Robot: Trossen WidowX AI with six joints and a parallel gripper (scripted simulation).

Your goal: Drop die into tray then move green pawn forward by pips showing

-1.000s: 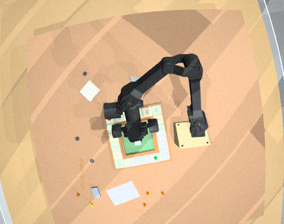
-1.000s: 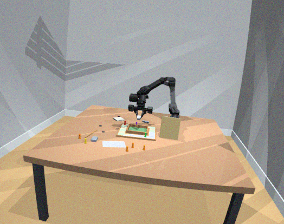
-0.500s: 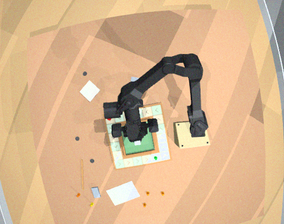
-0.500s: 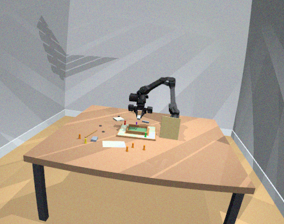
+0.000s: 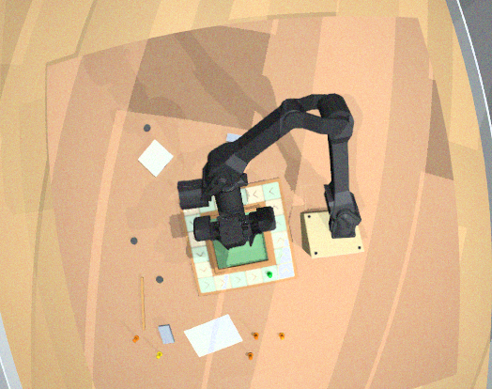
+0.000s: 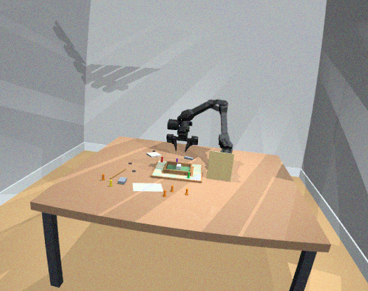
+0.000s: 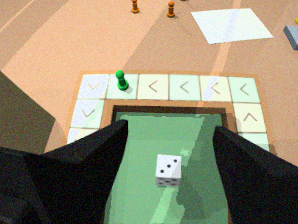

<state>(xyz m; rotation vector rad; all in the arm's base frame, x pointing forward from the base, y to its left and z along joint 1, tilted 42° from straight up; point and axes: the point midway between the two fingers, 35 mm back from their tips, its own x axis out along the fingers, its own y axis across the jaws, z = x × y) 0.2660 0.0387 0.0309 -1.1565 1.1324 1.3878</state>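
The green pawn lies 80 mm behind my gripper tip, 100 mm to the left of it and 100 mm below it. From my gripper tip the other things lie so: green tray: 120 mm below; then purple pawn: 40 mm ahead, 120 mm to the right, 100 mm below; then white die: 10 mm ahead, 10 mm to the right, 80 mm below.
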